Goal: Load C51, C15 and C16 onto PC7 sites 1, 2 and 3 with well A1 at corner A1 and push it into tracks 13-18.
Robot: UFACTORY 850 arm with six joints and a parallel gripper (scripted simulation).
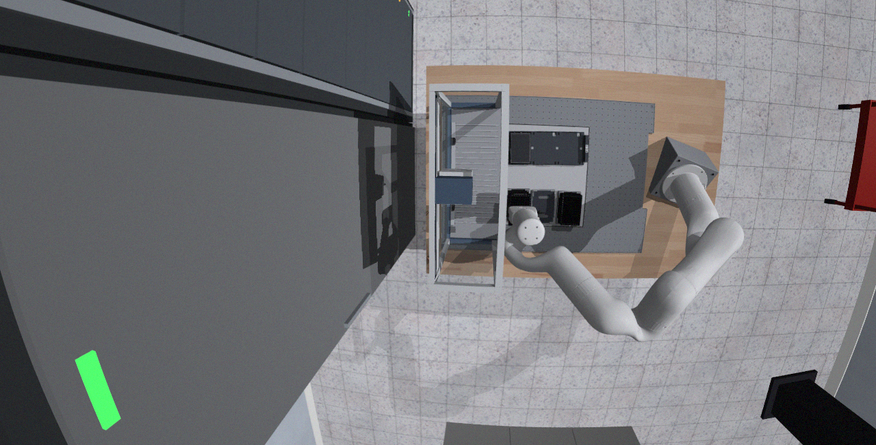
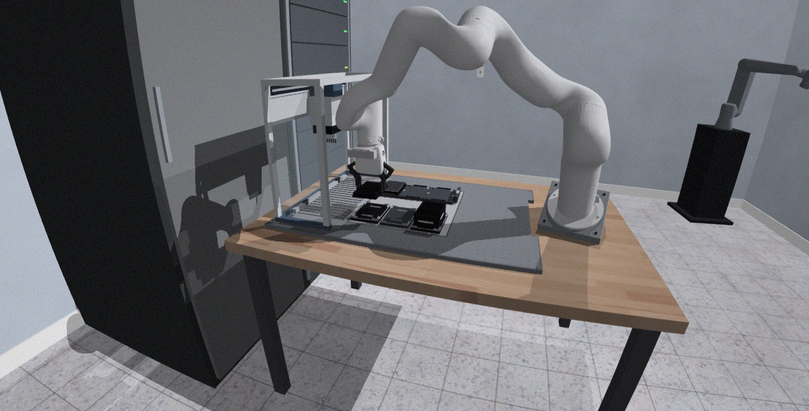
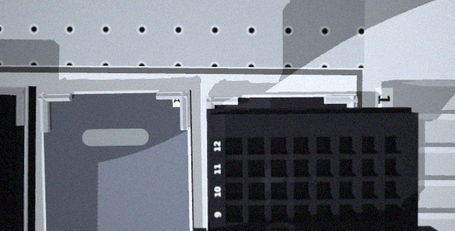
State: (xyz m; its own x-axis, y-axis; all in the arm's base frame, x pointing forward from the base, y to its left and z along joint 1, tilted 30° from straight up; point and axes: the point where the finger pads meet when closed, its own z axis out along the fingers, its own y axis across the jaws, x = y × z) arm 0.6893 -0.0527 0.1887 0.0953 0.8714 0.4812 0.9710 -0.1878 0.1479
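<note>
My hand is 23 cm to the left of the plate carrier PC7, 14 cm past it and 9 cm above it. The rest, counted from my hand: nest S2: 11 cm behind, 10 cm below, 1 cm to the left; plate C15: 1 cm below; frame post: 15 cm to the left, 14 cm above, 11 cm ahead.
</note>
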